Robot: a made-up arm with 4 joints.
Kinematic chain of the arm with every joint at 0, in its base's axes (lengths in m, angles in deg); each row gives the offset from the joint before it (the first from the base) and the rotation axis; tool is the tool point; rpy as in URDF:
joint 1: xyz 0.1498 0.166 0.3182 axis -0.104 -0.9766 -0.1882
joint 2: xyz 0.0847 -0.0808 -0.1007 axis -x
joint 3: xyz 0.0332 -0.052 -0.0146 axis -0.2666 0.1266 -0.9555
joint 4: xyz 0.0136 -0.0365 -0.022 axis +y
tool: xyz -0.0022 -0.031 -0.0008 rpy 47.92 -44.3 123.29
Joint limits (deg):
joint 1: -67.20..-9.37
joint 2: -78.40..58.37
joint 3: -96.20..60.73
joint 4: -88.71..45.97
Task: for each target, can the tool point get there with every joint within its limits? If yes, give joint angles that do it. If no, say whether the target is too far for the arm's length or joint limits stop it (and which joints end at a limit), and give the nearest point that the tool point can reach.
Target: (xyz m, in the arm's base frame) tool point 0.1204 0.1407 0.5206
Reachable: no: joint limits stop it (at a limit: joint 1, joint 2, joint 3, joint 4) | nearest point 0.2132 0.0234 0.2815 | short by 0.282 m
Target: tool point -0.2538 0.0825 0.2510
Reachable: no: too far | nearest point -0.0037 0.0978 0.1551 | short by 0.268 m
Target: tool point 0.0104 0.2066 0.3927
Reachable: no: joint limits stop it (at a limit: joint 1, joint 2, joint 3) | nearest point 0.0003 0.0956 0.1619 | short by 0.256 m
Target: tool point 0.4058 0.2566 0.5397
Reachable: no: too far | nearest point 0.2676 -0.0019 0.2823 | short by 0.390 m
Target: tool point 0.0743 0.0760 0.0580
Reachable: yes | joints -53.74 -51.28 -8.38 -52.57
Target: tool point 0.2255 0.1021 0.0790
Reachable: yes | joints -33.49 -34.37 -84.34 13.46
